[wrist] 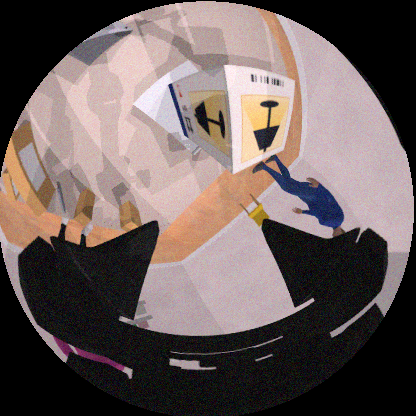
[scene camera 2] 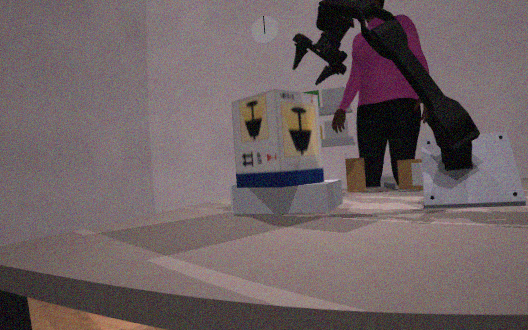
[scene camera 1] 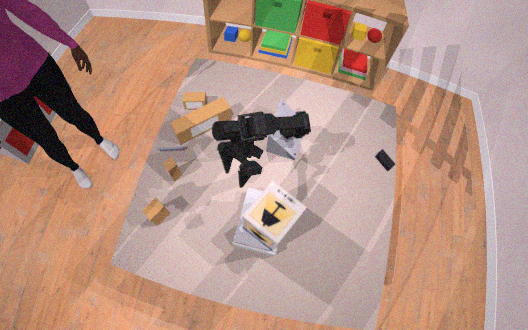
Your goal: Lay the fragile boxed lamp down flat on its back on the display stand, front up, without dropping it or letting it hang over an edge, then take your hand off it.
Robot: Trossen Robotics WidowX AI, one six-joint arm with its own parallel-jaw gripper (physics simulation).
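Places are measured from the arm's base along level axes (x ahead, y up, z right), in centimetres.
Where they show: gripper, fingertip midpoint: (wrist: 211, 225) (scene camera 2: 304, 77) (scene camera 1: 233, 180); arm's base at its link origin: (scene camera 2: 457, 159) (scene camera 1: 284, 130).
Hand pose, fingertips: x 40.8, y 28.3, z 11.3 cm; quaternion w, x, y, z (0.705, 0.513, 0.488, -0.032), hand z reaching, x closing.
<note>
Things, the pixels of their top centre, and the offset from my fingertips.
- boxed lamp at its top centre: (wrist: 268, 120) (scene camera 2: 274, 98) (scene camera 1: 275, 211) dz -16.2, dx +4.2, dy -8.6 cm
- grey rod at its top centre: (wrist: 60, 201) (scene camera 1: 171, 147) dz +41.3, dx -19.4, dy -36.7 cm
- dark block at its top centre: (scene camera 1: 386, 158) dz -68.1, dx -46.3, dy -35.4 cm
The boxed lamp (scene camera 1: 274, 214) (scene camera 2: 278, 137) (wrist: 232, 120) is a white box with yellow lamp pictures and a blue band at its bottom. It stands upright on the pale display stand (scene camera 1: 241, 238) (scene camera 2: 320, 196) (wrist: 156, 102), turned at an angle to it. A lamp picture and a barcode show on its top face. My gripper (scene camera 1: 234, 178) (scene camera 2: 306, 76) (wrist: 211, 225) is open and empty. It is above the box's height and to one side of it, apart from it. The box hides part of the stand's top.
Wooden blocks (scene camera 1: 201, 120) (scene camera 1: 156, 211) (scene camera 2: 355, 174) (wrist: 131, 215), a grey rod (scene camera 1: 173, 148) and a dark block (scene camera 1: 385, 160) lie on the table. The arm's pale base plate (scene camera 1: 285, 145) (scene camera 2: 495, 172) is near the middle. People stand beyond the table, with a shelf (scene camera 1: 231, 12) behind.
</note>
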